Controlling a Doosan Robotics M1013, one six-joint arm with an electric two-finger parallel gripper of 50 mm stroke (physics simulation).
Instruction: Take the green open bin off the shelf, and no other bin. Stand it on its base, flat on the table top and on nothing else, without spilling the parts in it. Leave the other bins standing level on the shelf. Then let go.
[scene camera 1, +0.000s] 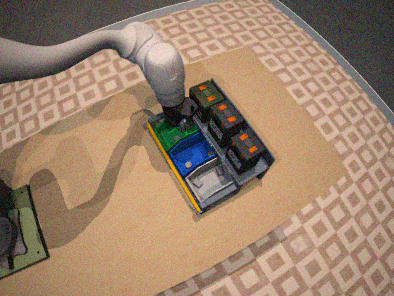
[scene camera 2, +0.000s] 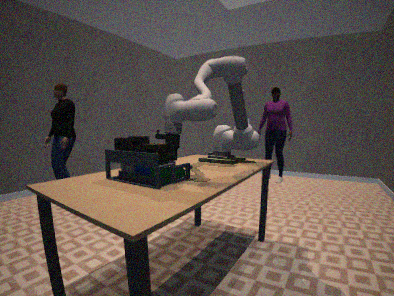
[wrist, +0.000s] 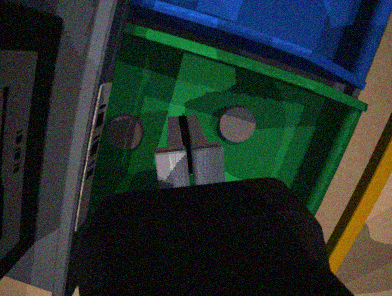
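Where they show: gripper, between the fingertips: (scene camera 1: 183, 129) (wrist: 183, 133); arm's base, origin of its link: (scene camera 1: 5, 237) (scene camera 2: 221, 157).
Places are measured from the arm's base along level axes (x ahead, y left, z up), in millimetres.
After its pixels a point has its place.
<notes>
The green open bin (scene camera 1: 166, 136) @(y 140, x 755, z -16 mm) (wrist: 280, 145) @(y 114, x 752, z -16 mm) stands in the shelf (scene camera 1: 226, 159) @(y -71, x 884, z 77 mm) (scene camera 2: 108, 166) @(y -140, x 1003, z 44 mm) (wrist: 93, 60) @(y 93, x 856, z 87 mm), at the end of the row beside the blue bin. Its front end seems to reach slightly past the blue bin's, toward the yellow strip. Two round grey parts, one disc (wrist: 237, 125) @(y 111, x 788, z -6 mm) and a darker disc (wrist: 126, 132) @(y 143, x 855, z -6 mm), lie inside it. My gripper (scene camera 1: 183, 126) @(y 124, x 819, z 16 mm) (wrist: 183, 133) @(y 124, x 819, z 16 mm) is shut, its fingertips together with nothing held. It points down into or just over the bin's interior, between the two discs in the wrist view. Contact with the floor or walls cannot be told.
The blue bin (scene camera 1: 192, 154) @(y 31, x 813, z -16 mm) (wrist: 285, 17) @(y 34, x 786, z -16 mm) and grey bin (scene camera 1: 211, 183) @(y -98, x 825, z -16 mm) stand in the same row. Three dark boxes, one (scene camera 1: 206, 100) @(y 109, x 893, z 172 mm), a second (scene camera 1: 227, 120) @(y -6, x 903, z 207 mm) and a third (scene camera 1: 246, 150) @(y -112, x 909, z 197 mm), stand on the shelf's rear part. A yellow strip (scene camera 1: 172, 166) @(y -5, x 720, z 40 mm) (wrist: 362, 205) @(y 118, x 712, z 40 mm) runs along the front.
</notes>
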